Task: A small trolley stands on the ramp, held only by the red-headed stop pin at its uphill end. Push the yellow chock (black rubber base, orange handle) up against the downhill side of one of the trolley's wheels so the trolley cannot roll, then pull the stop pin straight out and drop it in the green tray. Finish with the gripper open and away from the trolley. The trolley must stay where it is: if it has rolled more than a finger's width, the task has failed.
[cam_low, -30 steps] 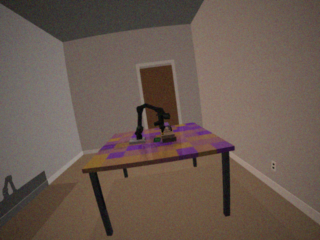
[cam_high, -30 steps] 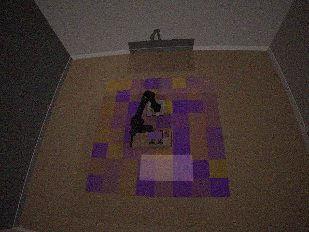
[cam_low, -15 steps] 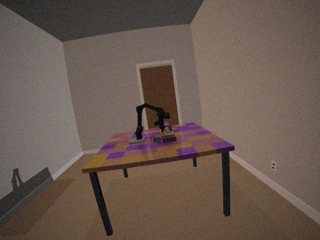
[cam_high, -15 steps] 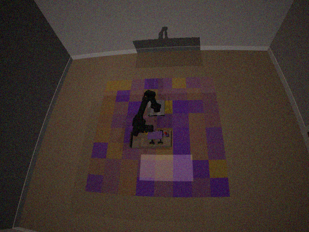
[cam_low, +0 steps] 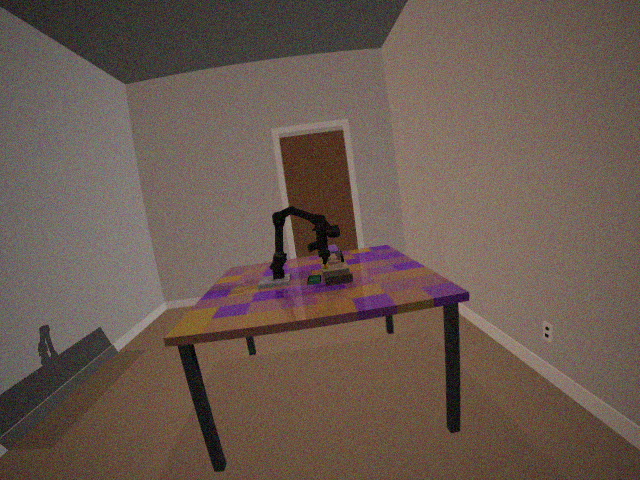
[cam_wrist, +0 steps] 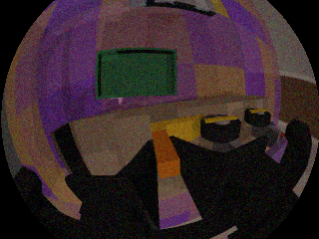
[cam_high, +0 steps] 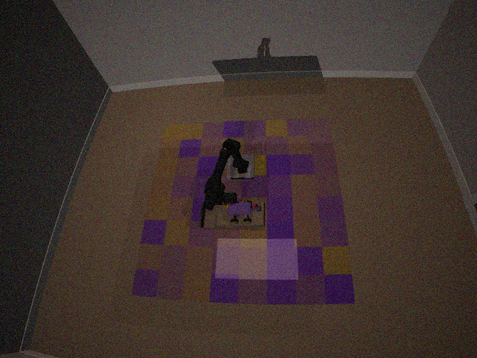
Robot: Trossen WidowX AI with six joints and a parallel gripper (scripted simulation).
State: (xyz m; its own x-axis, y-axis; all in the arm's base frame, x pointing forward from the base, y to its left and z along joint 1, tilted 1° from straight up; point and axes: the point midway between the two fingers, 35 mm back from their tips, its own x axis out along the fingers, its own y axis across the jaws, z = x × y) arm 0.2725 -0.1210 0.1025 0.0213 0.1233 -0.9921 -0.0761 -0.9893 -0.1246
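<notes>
The yellow chock is 2 cm to the left of my gripper tip and 1 cm below it. Round my gripper tip: ramp: 6 cm ahead, 10 cm to the left, 4 cm below; then green tray: 7 cm behind, 10 cm below; then purple-topped trolley: 6 cm ahead, 10 cm to the left, 2 cm above.
</notes>
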